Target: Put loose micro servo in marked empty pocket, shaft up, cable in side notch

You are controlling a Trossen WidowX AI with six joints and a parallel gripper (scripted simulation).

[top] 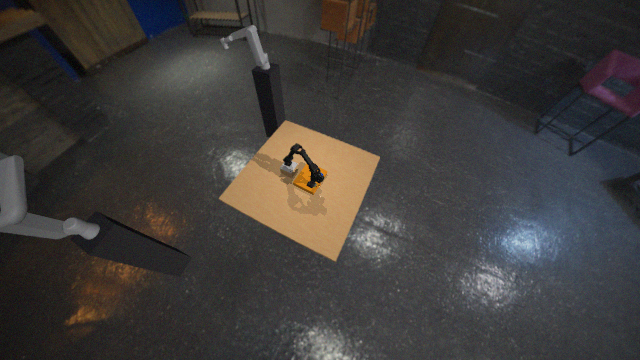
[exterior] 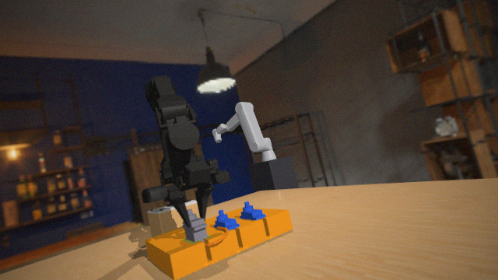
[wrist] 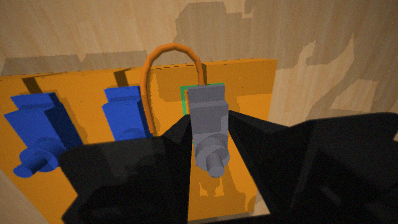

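My gripper tip is now 11 cm past the orange deck, 9 cm to the right of it and 5 cm above it.
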